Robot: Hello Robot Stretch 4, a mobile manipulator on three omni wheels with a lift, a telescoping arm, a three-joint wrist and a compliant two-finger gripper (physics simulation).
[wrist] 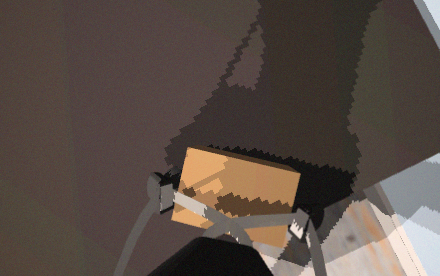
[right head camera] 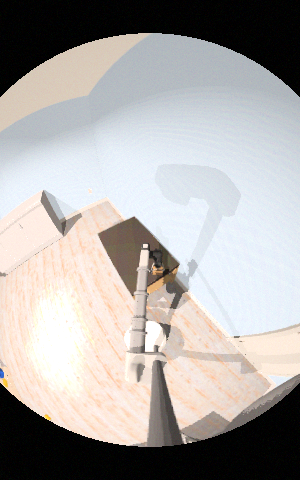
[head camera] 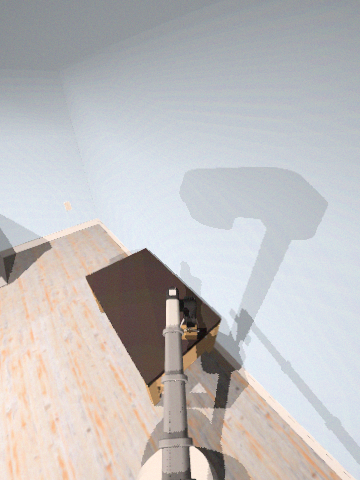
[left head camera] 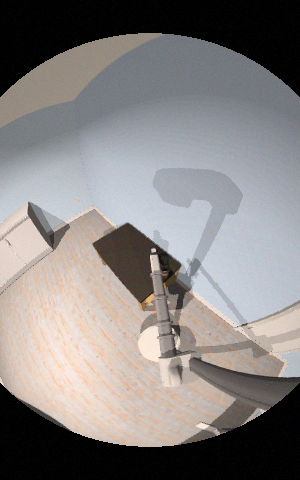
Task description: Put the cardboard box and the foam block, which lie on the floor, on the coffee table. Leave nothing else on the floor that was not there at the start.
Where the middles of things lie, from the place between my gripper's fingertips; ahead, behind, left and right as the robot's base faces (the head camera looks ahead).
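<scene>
The tan cardboard box (wrist: 236,185) sits 10 mm ahead of my hand and 20 mm above it.
</scene>
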